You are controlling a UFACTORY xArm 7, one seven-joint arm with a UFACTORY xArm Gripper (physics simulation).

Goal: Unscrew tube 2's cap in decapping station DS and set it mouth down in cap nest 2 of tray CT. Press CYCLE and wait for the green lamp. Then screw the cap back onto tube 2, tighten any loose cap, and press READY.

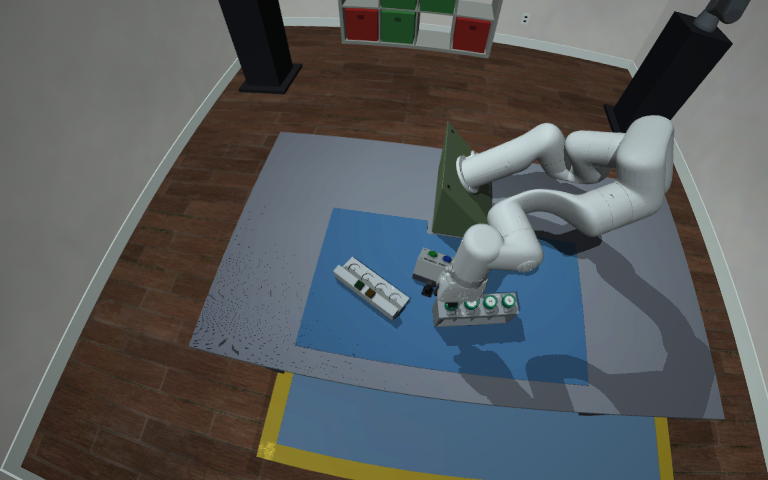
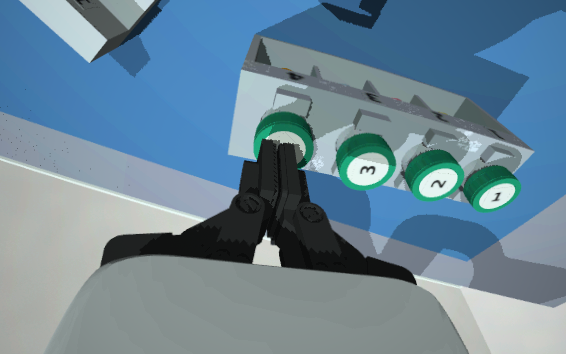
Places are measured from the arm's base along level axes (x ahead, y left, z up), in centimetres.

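Pixels of known places: gripper, fingertip midpoint: (image 1: 450, 302) (image 2: 271, 164); arm's base, link origin: (image 1: 466, 175).
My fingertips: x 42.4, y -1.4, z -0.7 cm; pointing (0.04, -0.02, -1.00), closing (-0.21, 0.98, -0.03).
Ahead of a thing's pixels: the offset from my fingertips to its middle. "spot": to the spot under its first point.
The decapping station {dy +8.2, dx -2.0, dz -8.1 cm} (image 1: 475, 321) (image 2: 239, 115) holds a row of tubes with green caps. Tube 2's cap {dy +10.7, dx -2.5, dz -1.9 cm} (image 1: 489, 302) (image 2: 437, 182) sits on its tube, with cap 3 {dy +5.7, dx -1.4, dz -1.7 cm} (image 1: 471, 305) (image 2: 366, 167) and cap 1 {dy +15.8, dx -3.6, dz -1.9 cm} (image 1: 509, 301) (image 2: 494, 192) on either side. My gripper (image 1: 451, 303) (image 2: 271, 164) is shut and empty, its fingertips over cap 4 {dy +0.6, dx -0.3, dz -1.9 cm} (image 2: 284, 122), hiding part of its face. Whether they touch it cannot be told. The tray CT {dy -21.9, dx -5.2, dz -10.6 cm} (image 1: 391, 310) (image 2: 75, 40) lies left of the station; its round nests look empty. A green square {spot: dy -24.8, dx -3.6, dz -7.9 cm} (image 1: 359, 284) on it looks dark.
A grey button box {dy -4.0, dx -13.8, dz -9.1 cm} (image 1: 425, 270) with a green button {dy -5.8, dx -16.4, dz -6.9 cm} (image 1: 432, 254) and a blue button {dy -1.3, dx -15.5, dz -6.9 cm} (image 1: 447, 259) stands behind the station, partly hidden by the arm. A small black object {spot: dy -5.2, dx -6.7, dz -11.0 cm} (image 1: 428, 290) is in front of it. A green slanted mount (image 1: 453, 212) stands farther back.
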